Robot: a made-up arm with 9 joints. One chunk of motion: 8 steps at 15 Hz.
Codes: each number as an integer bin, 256 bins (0 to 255) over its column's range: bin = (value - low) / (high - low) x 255, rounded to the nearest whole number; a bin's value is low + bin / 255 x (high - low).
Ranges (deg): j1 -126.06..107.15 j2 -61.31..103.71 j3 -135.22..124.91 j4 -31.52..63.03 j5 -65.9..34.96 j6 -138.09..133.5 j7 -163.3..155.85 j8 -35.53..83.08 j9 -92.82..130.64
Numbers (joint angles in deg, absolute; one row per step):
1: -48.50 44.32 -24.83 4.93 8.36 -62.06 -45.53 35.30 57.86
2: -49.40 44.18 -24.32 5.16 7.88 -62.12 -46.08 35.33 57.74
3: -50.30 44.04 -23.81 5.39 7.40 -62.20 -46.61 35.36 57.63
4: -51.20 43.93 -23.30 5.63 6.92 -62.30 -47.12 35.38 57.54
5: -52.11 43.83 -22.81 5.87 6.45 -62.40 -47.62 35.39 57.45
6: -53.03 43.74 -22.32 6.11 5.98 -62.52 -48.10 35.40 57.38
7: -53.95 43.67 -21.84 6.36 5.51 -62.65 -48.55 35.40 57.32
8: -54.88 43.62 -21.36 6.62 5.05 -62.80 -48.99 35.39 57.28
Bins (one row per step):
1: 85 163 108 98 188 71 94 152 172
2: 84 163 109 99 187 71 94 152 172
3: 83 163 109 100 185 71 93 152 172
4: 82 163 110 100 184 71 93 152 172
5: 81 162 110 101 183 71 92 152 171
6: 80 162 111 101 182 71 92 152 171
7: 79 162 111 102 181 71 92 152 171
8: 78 162 112 103 179 71 91 152 171

